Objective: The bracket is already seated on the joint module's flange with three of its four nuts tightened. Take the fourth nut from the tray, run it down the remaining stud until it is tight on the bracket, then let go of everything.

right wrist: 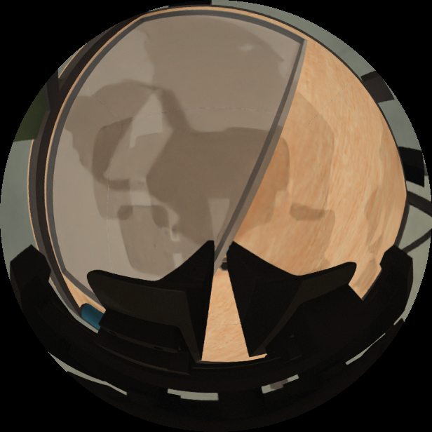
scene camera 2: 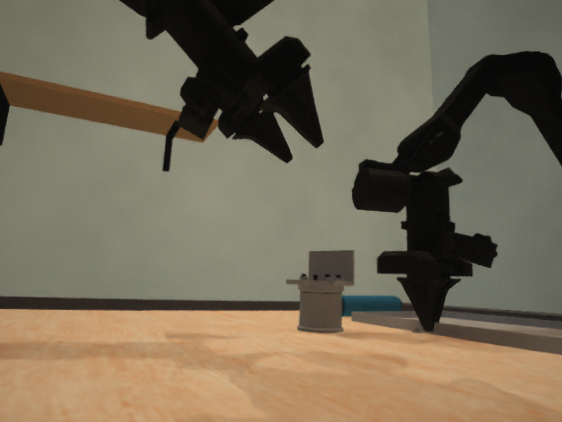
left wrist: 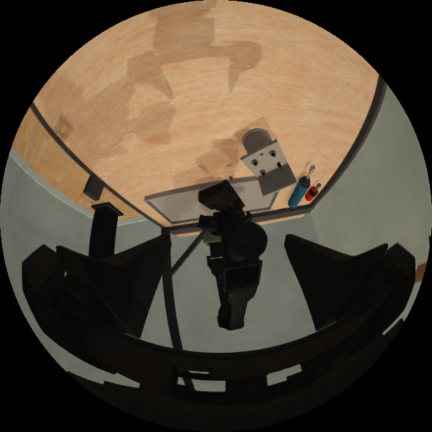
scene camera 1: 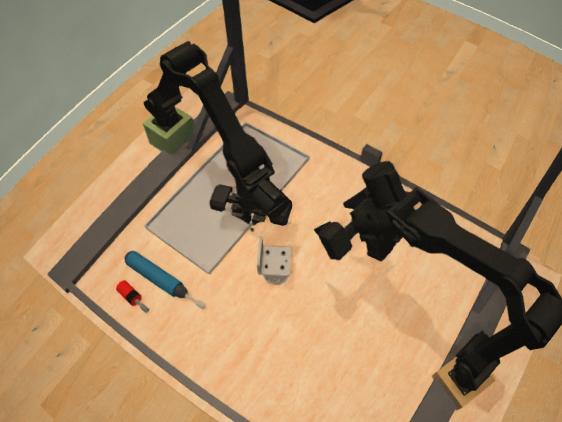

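Seen in the pictures: left gripper, fingertip midpoint: (scene camera 2: 303, 153) (scene camera 1: 330, 217); right gripper, fingertip midpoint: (scene camera 2: 430, 330) (scene camera 1: 252, 223); left arm's base, link origin: (scene camera 1: 466, 376); right arm's base, link origin: (scene camera 1: 167, 120).
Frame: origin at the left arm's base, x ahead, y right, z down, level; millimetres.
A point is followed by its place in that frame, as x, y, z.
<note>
The bracket (scene camera 1: 277, 261) {454, -204, -20} (scene camera 2: 331, 265) {477, -230, -43} (left wrist: 277, 180) sits on the upright grey joint module (scene camera 1: 276, 280) {433, -221, 25} (scene camera 2: 320, 311) {454, -179, 19} (left wrist: 256, 140), its plate standing on one side. In the left wrist view, three studs carry dark nuts and a slimmer stud (left wrist: 279, 164) looks bare. My right gripper (scene camera 1: 252, 221) {603, -189, 42} (scene camera 2: 431, 329) {603, -189, 42} (right wrist: 219, 246) points down at table height beside the tray's edge, shut on the small nut (scene camera 1: 252, 229) {587, -197, 40} (left wrist: 231, 178) (right wrist: 224, 264) at its fingertips; the fingers partly hide it. My left gripper (scene camera 2: 305, 153) {418, -97, -163} is open and empty, high above the table.
The flat grey tray (scene camera 1: 180, 230) {680, -353, 41} (scene camera 2: 500, 335) {641, -95, 35} (left wrist: 175, 205) (right wrist: 85, 160) lies beside the nut. A blue screwdriver (scene camera 1: 152, 272) {590, -464, 5} (scene camera 2: 372, 304) {600, -442, 21} (left wrist: 299, 192) and a short red one (scene camera 1: 128, 292) {576, -538, 12} (left wrist: 311, 193) lie past the tray. Dark frame beams edge the table.
</note>
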